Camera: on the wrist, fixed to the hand. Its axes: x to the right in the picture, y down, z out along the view.
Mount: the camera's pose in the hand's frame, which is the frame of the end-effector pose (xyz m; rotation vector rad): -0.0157 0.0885 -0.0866 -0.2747 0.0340 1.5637
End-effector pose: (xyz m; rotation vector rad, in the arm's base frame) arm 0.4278 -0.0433 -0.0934 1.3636 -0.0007 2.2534
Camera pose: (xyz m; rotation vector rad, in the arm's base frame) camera 0.3249 -0.1053 -0.1273 -0.7989 1.1703 -1.9863
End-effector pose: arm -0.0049 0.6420 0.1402 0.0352 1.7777 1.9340
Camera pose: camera -0.0522 0.5547 0.2158 -1.1152 -0.9565 -1.9842
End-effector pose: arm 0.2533 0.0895 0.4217 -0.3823 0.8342 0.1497
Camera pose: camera 0.1583 0.1378 0.3567 0.0992 0.9863 1.7186
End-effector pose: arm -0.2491 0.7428 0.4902 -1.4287 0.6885 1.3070
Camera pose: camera -0.3025 0.6324 0.4672 0.8520 -1.6566 -2.2819
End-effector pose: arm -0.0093 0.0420 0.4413 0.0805 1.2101 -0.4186
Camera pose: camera -0.0594 0.1520 0.4104 0.7295 0.9053 1.1071
